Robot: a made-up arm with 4 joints.
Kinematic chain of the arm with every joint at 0, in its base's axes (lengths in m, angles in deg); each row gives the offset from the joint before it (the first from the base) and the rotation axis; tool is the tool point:
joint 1: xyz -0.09 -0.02 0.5 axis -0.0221 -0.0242 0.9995
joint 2: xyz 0.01 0 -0.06 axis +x
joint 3: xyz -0.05 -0.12 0 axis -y
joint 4: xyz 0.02 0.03 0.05 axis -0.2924 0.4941 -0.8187
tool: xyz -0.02 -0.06 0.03
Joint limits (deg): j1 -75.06..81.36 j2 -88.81..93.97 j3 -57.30..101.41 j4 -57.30..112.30
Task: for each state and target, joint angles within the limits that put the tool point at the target. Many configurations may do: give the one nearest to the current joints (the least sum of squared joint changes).
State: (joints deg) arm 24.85 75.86 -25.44 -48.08
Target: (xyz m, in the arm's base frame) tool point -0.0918 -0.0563 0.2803
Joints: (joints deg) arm -25.78 93.97 -19.68 -49.60
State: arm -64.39 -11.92 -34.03 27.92
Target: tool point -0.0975 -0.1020 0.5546
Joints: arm -35.59 -28.40 -57.30 50.77
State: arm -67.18 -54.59 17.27 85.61
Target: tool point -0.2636 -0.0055 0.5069
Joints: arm -40.95 -16.91 64.72 50.93
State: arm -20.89 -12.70 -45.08 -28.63
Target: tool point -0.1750 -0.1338 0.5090
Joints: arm -47.95 -11.13 -57.30 -0.76
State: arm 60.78 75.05 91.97 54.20
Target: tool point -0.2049 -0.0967 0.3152
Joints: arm 42.98 87.43 99.90 45.15
